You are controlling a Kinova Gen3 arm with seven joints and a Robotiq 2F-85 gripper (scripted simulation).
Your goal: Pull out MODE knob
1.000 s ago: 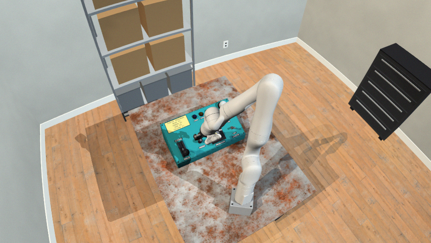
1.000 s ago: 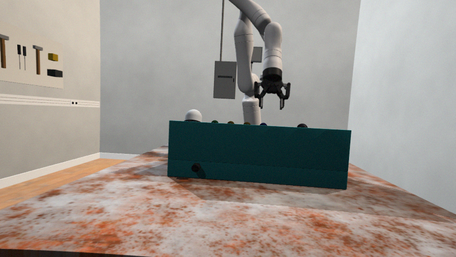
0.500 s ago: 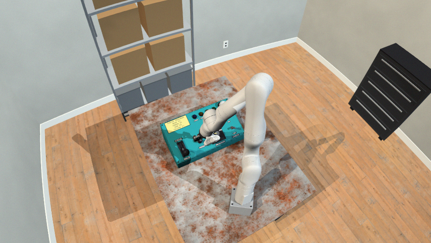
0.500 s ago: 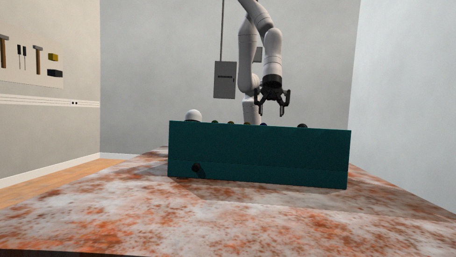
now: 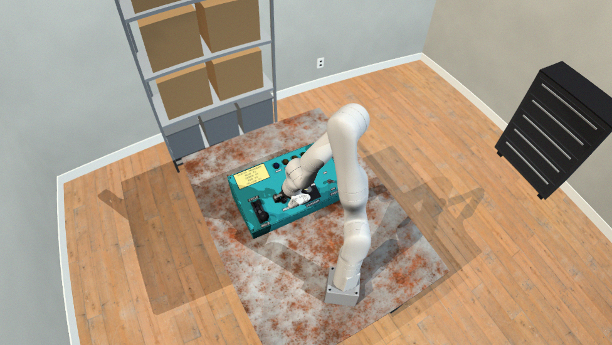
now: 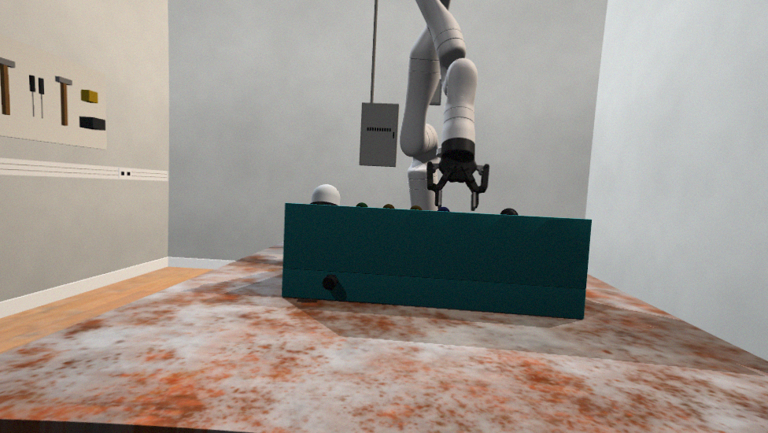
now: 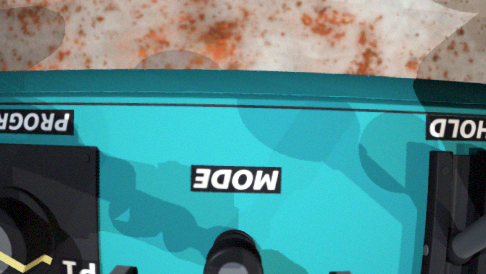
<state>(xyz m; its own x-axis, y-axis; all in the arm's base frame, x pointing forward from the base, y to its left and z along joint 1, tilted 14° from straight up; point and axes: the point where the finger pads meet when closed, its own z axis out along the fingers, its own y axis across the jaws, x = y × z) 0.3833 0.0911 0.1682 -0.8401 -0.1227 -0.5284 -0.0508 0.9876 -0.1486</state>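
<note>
The mode knob lies 30 mm ahead of my hand and 70 mm below it. Round my hand: program dial: 40 mm ahead, 110 mm to the right, 70 mm below; then hold lever: 120 mm to the left, 60 mm below; then check switch: 40 mm ahead, 240 mm to the right, 70 mm below.
</note>
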